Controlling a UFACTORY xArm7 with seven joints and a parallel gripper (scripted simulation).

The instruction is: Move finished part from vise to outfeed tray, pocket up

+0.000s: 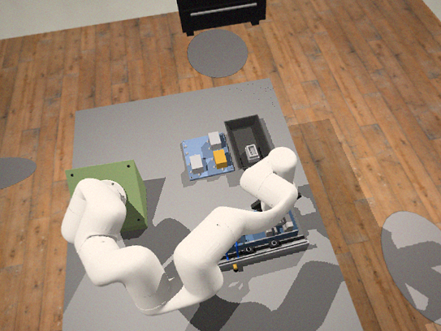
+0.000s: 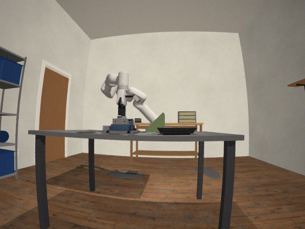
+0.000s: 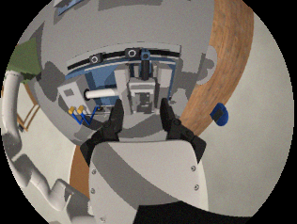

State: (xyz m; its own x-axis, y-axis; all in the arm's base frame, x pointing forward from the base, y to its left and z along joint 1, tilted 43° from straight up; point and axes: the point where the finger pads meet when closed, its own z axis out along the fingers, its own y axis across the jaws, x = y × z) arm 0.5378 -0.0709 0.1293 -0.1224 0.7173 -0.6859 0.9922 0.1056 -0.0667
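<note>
My hand is 9 cm above the vise, 6 cm past it and 1 cm to the left of it. Round my hand: yellow block (30 cm to the left, 14 cm behind, 11 cm below); then fixture plate (34 cm to the left, 19 cm behind, 13 cm below).
</note>
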